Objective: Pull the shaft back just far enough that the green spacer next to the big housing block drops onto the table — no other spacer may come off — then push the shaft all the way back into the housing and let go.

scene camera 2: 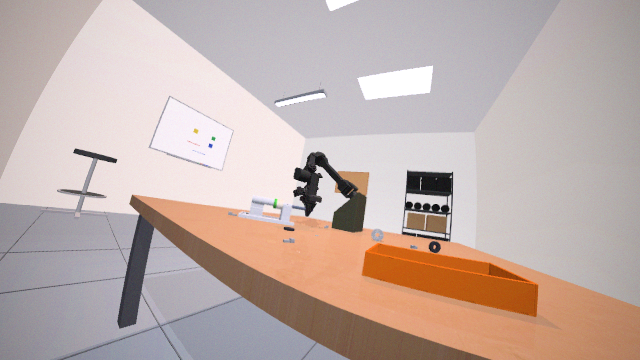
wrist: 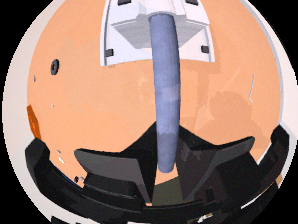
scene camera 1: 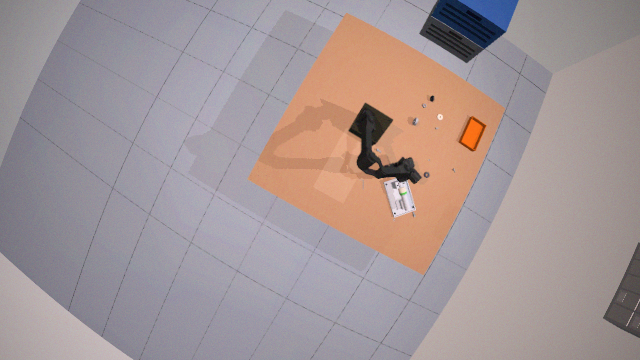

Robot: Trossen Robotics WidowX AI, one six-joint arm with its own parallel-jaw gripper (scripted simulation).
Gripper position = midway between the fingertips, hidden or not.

Observation:
In view: my gripper (wrist: 164,124) and a white housing block (scene camera 1: 400,205).

